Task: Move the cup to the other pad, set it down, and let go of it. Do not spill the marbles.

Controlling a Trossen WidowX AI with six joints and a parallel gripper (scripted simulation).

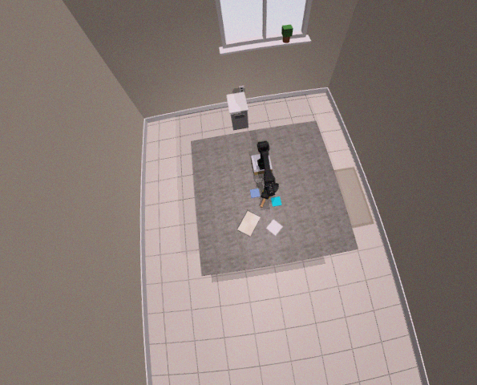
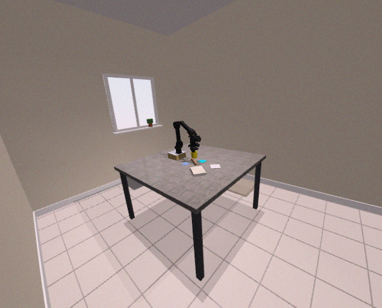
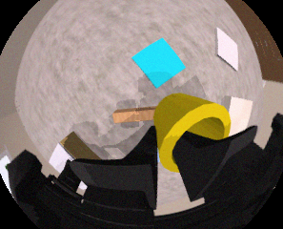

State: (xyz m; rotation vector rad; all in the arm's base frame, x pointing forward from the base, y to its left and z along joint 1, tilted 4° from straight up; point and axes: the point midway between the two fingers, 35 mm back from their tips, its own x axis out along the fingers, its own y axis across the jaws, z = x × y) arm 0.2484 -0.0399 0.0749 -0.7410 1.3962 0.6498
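Right now the cyan pad is 8 cm ahead of my gripper tip, 5 cm to the left of it and 10 cm below it. From my gripper tip the other things lie so: yellow cup: 2 cm ahead, 2 cm to the right; then blue pad: 5 cm behind, 10 cm to the right, 10 cm below; then wooden bar: 1 cm ahead, 2 cm to the right, 9 cm below.
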